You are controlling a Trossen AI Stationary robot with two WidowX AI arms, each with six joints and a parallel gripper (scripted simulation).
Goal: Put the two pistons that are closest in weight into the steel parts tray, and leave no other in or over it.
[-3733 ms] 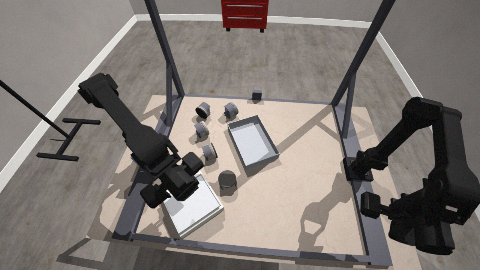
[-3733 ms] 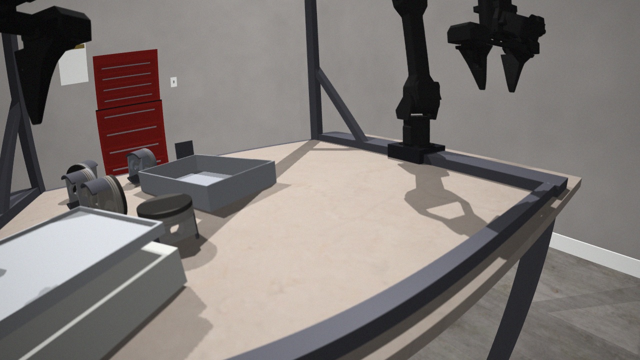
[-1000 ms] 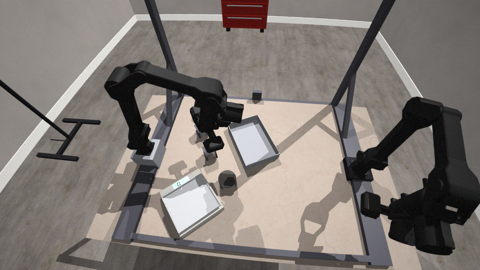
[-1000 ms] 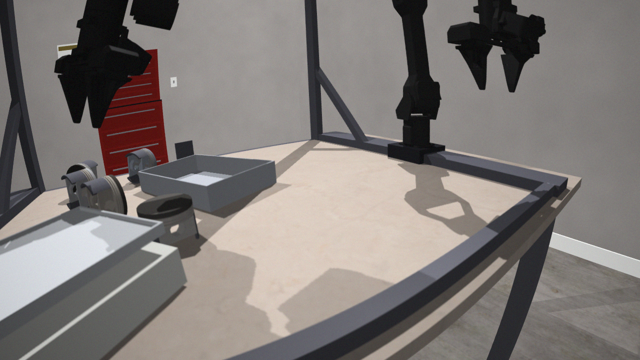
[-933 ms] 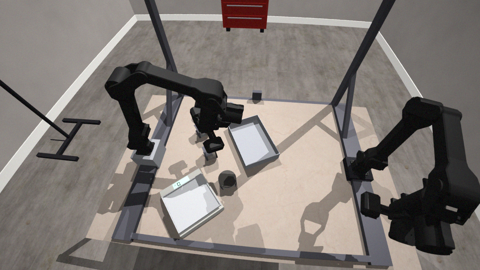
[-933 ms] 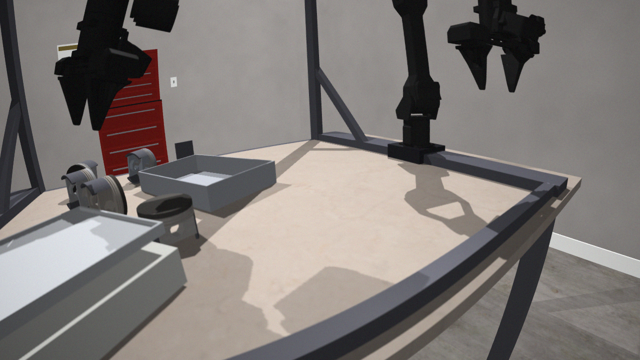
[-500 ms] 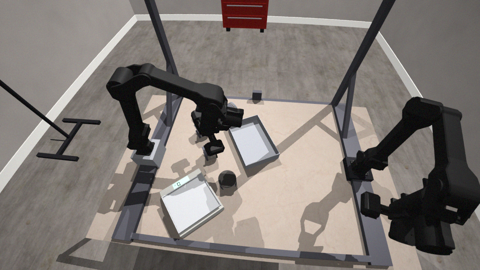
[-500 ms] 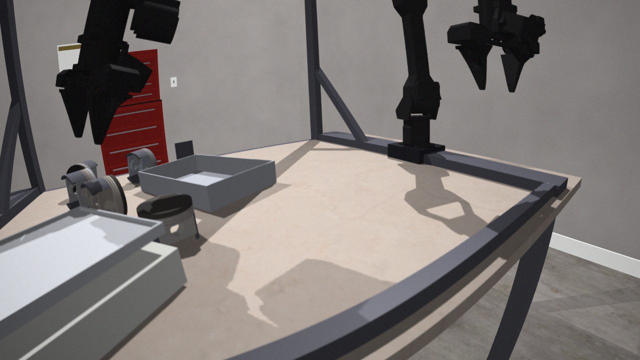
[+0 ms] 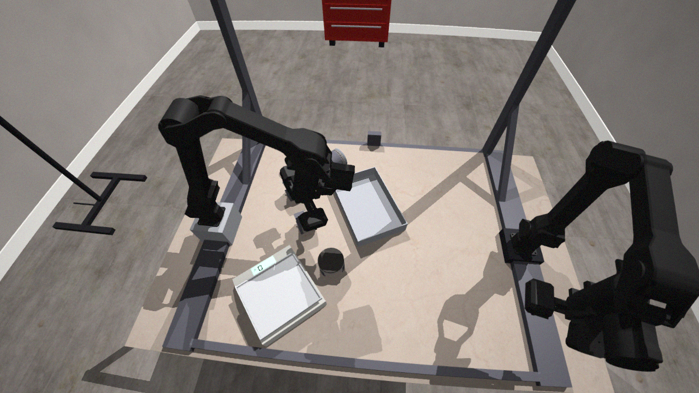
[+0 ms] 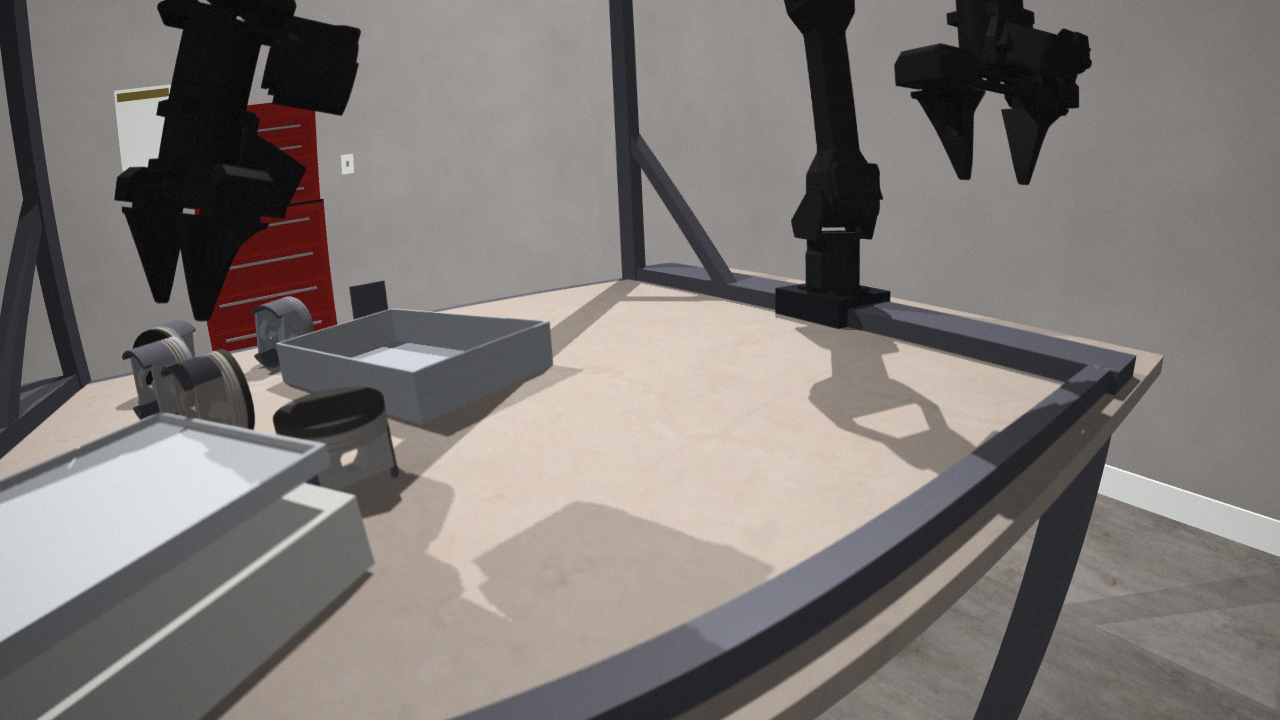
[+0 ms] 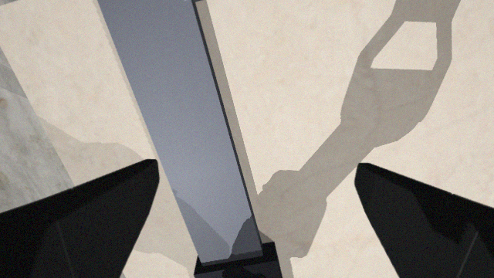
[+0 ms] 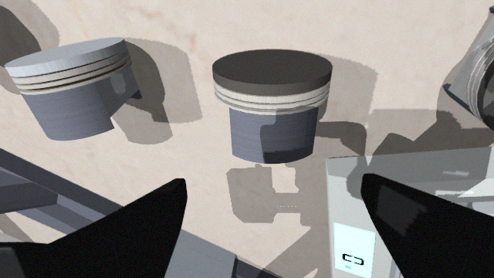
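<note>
My right hand is 22 cm short of the scale pan, 9 cm above it and 3 cm to the left of it. Round my right hand: scale (21 cm ahead, 11 cm below, 4 cm to the right); steel parts tray (18 cm to the left, 13 cm below, 10 cm behind).
</note>
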